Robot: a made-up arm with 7 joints. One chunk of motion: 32 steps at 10 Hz.
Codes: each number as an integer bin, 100 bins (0 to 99) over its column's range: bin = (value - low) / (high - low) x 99, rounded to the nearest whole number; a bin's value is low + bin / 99 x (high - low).
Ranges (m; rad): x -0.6..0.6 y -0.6..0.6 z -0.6..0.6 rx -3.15..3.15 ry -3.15..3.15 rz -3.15..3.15
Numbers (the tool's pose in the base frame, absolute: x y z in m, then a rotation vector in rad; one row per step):
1: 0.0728 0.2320 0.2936 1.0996 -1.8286 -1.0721
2: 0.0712 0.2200 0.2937 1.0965 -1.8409 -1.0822
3: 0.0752 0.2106 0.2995 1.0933 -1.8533 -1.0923
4: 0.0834 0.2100 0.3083 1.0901 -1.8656 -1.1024
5: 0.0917 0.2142 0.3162 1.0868 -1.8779 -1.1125
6: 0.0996 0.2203 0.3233 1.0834 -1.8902 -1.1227
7: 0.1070 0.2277 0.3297 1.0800 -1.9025 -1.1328
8: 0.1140 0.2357 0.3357 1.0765 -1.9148 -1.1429
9: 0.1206 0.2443 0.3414 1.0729 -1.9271 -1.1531
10: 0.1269 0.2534 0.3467 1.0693 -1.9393 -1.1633
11: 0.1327 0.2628 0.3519 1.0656 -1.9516 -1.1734
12: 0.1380 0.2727 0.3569 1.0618 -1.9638 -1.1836
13: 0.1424 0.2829 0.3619 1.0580 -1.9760 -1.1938
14: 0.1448 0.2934 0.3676 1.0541 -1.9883 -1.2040
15: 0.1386 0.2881 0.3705 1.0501 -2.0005 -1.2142
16: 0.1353 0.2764 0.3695 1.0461 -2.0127 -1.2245
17: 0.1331 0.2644 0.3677 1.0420 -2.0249 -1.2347
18: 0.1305 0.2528 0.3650 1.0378 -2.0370 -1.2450
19: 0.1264 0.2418 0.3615 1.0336 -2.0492 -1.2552
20: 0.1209 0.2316 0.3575 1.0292 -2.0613 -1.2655
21: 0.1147 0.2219 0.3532 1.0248 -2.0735 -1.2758
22: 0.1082 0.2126 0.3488 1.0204 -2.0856 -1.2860
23: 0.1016 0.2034 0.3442 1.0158 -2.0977 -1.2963
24: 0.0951 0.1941 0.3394 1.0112 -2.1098 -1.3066
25: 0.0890 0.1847 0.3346 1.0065 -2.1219 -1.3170
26: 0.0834 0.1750 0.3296 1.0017 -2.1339 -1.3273
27: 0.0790 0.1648 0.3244 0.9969 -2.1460 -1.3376
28: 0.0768 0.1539 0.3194 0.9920 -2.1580 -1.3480
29: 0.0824 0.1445 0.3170 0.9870 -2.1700 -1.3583
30: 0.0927 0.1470 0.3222 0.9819 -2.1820 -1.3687
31: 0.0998 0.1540 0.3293 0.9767 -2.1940 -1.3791
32: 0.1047 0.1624 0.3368 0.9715 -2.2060 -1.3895
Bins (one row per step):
1: 56 69 74 67 21 33
2: 55 68 74 67 21 32
3: 56 67 74 67 20 32
4: 56 67 75 67 20 32
5: 57 67 76 67 20 32
6: 58 68 76 67 20 32
7: 58 68 77 66 20 32
8: 59 69 77 66 19 32
9: 59 70 78 66 19 31
10: 60 70 78 66 19 31
11: 60 71 79 66 19 31
12: 61 72 79 66 19 31
13: 61 73 79 66 18 31
14: 61 74 80 66 18 31
15: 61 73 80 66 18 30
16: 61 72 80 66 18 30
17: 60 71 80 66 18 30
18: 60 70 80 66 17 30
19: 60 69 79 66 17 30
20: 59 69 79 66 17 30
21: 59 68 79 66 17 29
22: 58 67 78 66 17 29
23: 58 66 78 65 17 29
24: 57 66 78 65 16 29
25: 57 65 77 65 16 29
26: 56 64 77 65 16 29
27: 56 63 76 65 16 28
28: 56 62 76 65 16 28
29: 56 61 76 65 15 28
30: 57 62 76 65 15 28
31: 58 62 77 65 15 28
32: 58 63 77 65 15 28

